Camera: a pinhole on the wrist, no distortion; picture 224 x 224 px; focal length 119.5 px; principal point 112.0 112.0 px. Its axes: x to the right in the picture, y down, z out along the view. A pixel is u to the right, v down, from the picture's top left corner.
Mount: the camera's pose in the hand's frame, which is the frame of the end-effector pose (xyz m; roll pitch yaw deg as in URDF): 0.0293 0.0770 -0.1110 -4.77 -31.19 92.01
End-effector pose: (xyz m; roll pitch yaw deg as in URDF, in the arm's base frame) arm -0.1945 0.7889 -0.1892 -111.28 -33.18 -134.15
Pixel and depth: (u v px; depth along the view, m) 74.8 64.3 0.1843
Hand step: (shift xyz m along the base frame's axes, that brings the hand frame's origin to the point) -0.0004 -0.0649 0.0972
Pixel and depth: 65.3 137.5 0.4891
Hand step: 0.3735 -0.0590 0.1488
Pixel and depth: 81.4 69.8 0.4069
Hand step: 0.1529 -0.2164 0.1983
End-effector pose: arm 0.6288 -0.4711 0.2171 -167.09 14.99 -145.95
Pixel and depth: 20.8 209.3 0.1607
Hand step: 0.1256 -0.0321 0.0958
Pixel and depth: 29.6 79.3 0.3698
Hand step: 0.1015 -0.3453 -0.0322
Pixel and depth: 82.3 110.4 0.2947
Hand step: 0.0902 -0.1297 -0.0709
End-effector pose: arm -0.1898 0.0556 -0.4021 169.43 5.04 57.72
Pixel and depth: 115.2 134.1 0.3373
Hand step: -0.0854 -0.0308 -0.1847
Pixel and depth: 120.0 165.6 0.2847
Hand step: -0.0927 -0.0940 -0.1292
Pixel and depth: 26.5 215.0 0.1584
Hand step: -0.1501 -0.0366 0.0350
